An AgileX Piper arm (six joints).
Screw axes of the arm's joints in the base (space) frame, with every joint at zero. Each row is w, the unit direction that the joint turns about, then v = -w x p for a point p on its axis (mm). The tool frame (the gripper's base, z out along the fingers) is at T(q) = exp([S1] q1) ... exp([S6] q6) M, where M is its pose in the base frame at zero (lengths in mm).
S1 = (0, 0, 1, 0.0, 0.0, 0.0)
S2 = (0, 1, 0, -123.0, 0.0, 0.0)
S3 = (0, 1, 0, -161.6, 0.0, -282.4)
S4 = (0.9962, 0, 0.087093, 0.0, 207.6, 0.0)
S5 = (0, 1, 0, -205.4, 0.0, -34.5)
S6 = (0.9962, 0, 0.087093, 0.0, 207.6, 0.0)
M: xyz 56.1 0.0 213.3 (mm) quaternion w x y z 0.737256 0 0.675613 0
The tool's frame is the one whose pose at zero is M.
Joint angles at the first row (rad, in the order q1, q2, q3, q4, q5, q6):
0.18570, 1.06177, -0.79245, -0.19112, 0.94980, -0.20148
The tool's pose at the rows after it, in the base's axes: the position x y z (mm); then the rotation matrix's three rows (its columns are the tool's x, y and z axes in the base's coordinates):
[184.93 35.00 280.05], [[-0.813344 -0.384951 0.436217], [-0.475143 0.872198 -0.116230], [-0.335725 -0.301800 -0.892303]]
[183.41 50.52 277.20], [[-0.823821 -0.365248 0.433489], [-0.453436 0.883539 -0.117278], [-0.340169 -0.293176 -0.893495]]
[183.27 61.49 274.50], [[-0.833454 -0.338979 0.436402], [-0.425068 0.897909 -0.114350], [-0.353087 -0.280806 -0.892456]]
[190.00 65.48 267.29], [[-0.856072 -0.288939 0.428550], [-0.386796 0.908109 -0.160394], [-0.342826 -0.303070 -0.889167]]
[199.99 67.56 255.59], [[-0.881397 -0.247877 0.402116], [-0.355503 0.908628 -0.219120], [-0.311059 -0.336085 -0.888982]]
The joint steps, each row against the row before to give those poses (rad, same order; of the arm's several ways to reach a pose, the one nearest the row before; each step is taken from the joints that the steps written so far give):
0.11827, 0.02315, 0.00000, -0.10347, 0.03227, 0.15036
0.09782, 0.01777, 0.00000, -0.04188, 0.01592, 0.13927
0.06238, 0.01763, 0.00000, -0.02553, 0.00002, 0.10698
0.02328, 0.04527, 0.00001, -0.05769, -0.00002, 0.10522
0.00405, 0.06577, -0.00001, -0.05346, 0.00001, 0.08155

